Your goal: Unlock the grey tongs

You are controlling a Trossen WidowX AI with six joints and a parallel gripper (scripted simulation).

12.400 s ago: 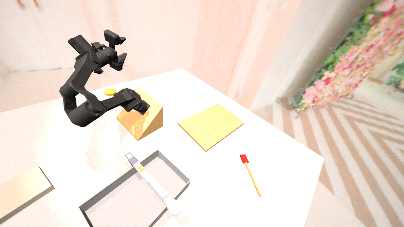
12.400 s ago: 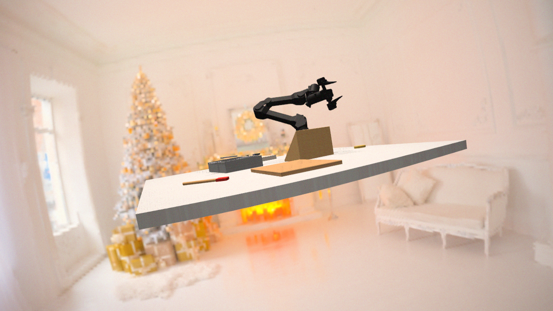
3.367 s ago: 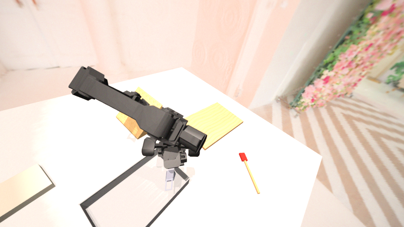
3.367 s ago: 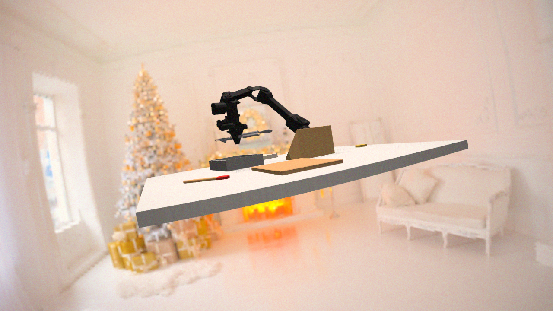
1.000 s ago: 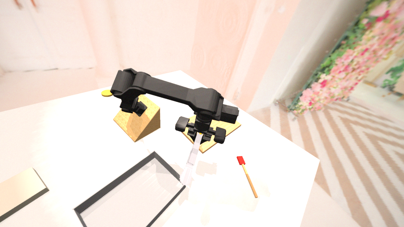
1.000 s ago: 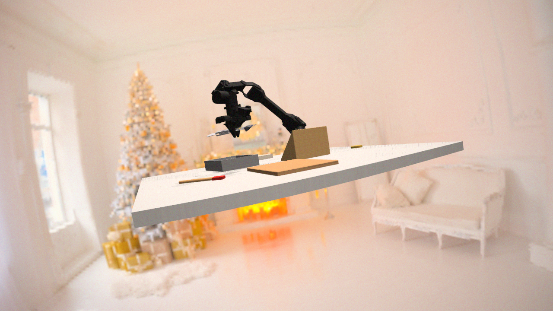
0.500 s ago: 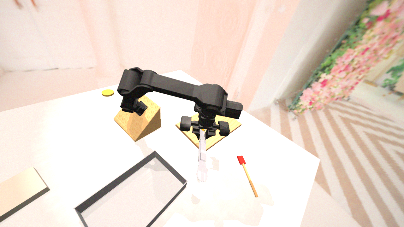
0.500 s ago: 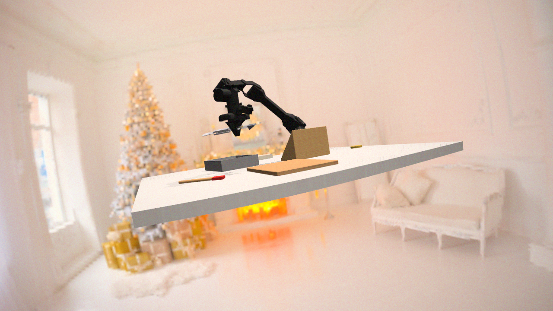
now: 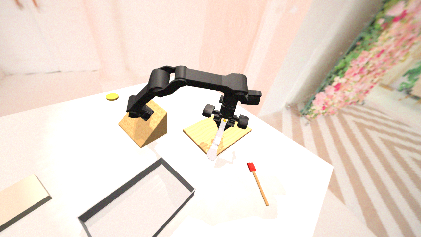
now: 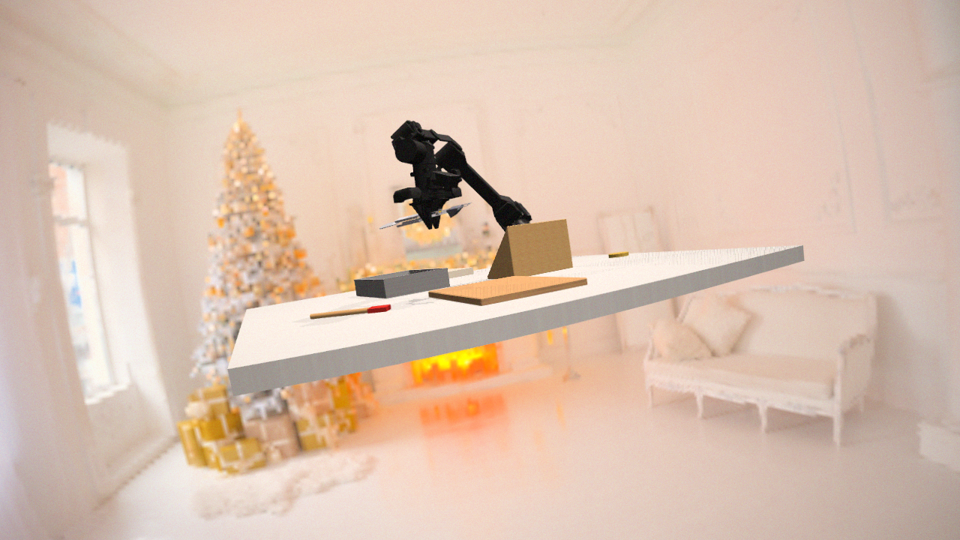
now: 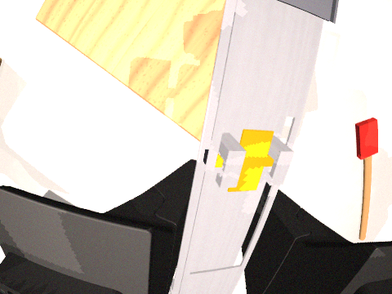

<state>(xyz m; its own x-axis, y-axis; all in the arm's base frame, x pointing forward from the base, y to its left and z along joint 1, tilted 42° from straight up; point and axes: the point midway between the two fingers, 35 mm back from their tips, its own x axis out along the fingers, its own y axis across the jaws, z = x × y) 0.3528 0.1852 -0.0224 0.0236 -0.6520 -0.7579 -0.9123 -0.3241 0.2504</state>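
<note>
Right now the yellow lock piece is 10 mm behind my gripper tip, 20 mm to the left of it and 40 mm above it. Also, from my gripper tip: roasting tin: 10 mm behind, 380 mm to the right, 140 mm below; then wooden board: 80 mm behind, 140 mm to the left, 160 mm below; then beige slab: 300 mm behind, 670 mm to the right, 150 mm below.
</note>
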